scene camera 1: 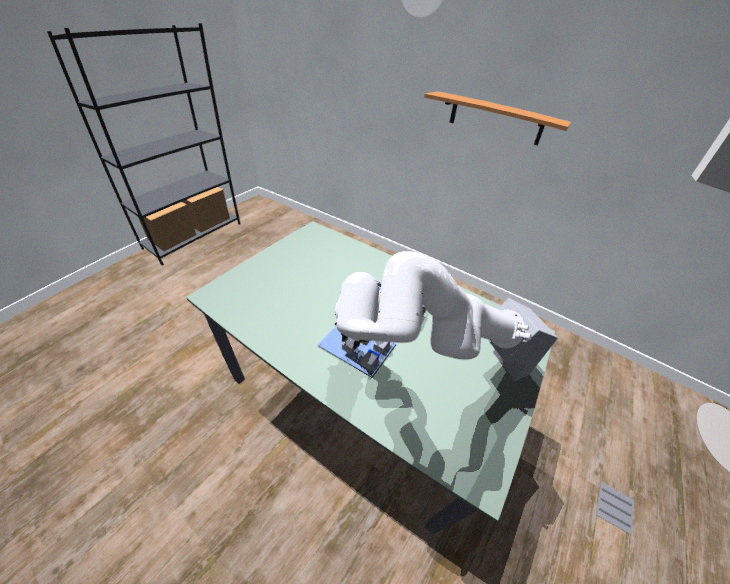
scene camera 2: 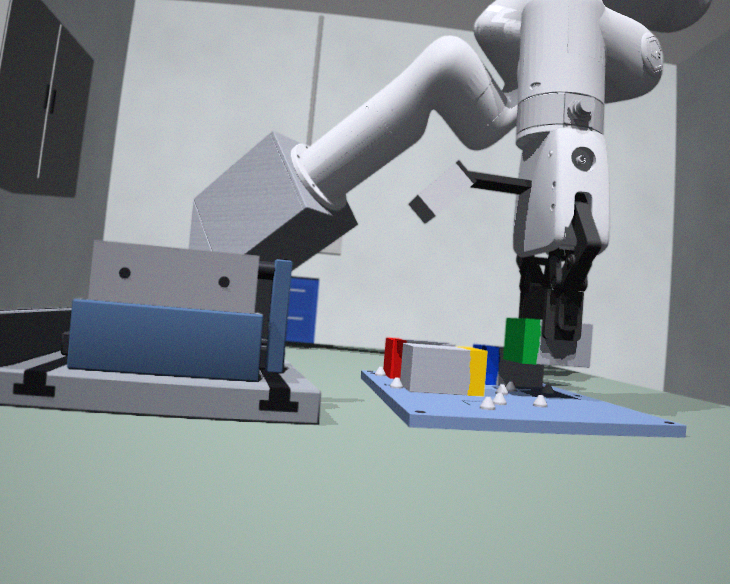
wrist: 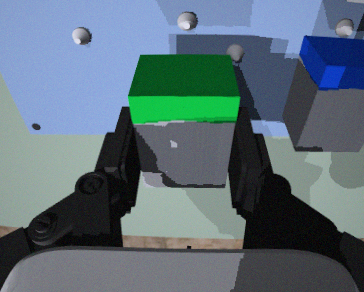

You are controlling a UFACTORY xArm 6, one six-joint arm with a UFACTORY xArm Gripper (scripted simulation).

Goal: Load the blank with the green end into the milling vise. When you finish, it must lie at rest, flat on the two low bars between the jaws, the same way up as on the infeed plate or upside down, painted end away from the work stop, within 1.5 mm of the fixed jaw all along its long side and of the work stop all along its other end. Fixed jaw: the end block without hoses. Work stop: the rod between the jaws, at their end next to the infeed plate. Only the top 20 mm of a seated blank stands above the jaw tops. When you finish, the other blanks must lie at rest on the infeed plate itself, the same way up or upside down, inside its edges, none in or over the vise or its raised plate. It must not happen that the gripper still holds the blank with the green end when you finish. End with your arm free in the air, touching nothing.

One and the same spot on a blue infeed plate: (wrist: 66, 88) is (scene camera 1: 332, 342).
